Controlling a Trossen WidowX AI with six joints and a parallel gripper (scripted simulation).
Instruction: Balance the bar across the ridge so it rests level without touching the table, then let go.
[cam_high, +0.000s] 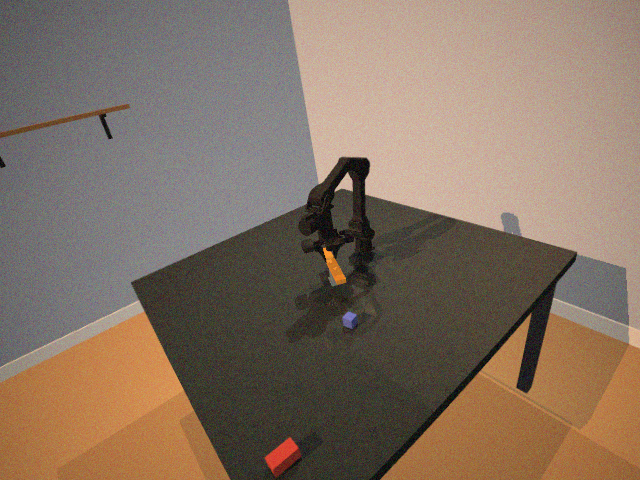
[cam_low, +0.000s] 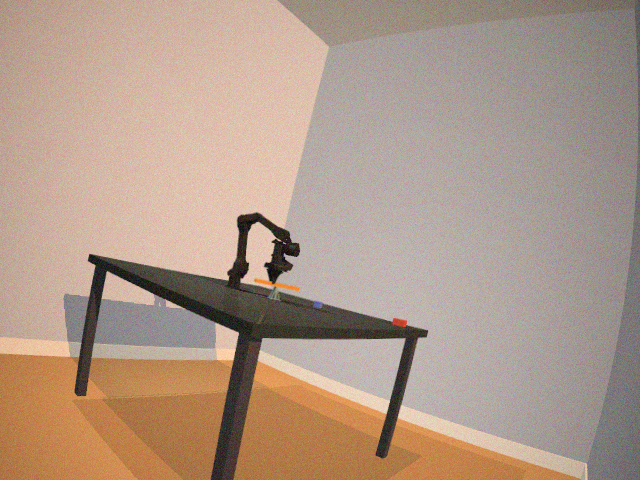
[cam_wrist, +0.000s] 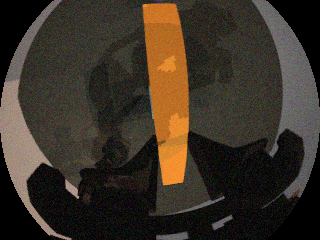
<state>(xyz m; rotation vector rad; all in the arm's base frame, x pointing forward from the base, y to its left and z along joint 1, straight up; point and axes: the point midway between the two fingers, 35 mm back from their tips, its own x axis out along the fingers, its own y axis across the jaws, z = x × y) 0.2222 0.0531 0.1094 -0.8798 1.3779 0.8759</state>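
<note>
My gripper tip is now 10 mm short of the orange bar and 30 mm to the right of it. Round my gripper tip: red block 520 mm ahead, 450 mm to the left, 60 mm below; blue cube 130 mm ahead, 240 mm to the left, 60 mm below.
</note>
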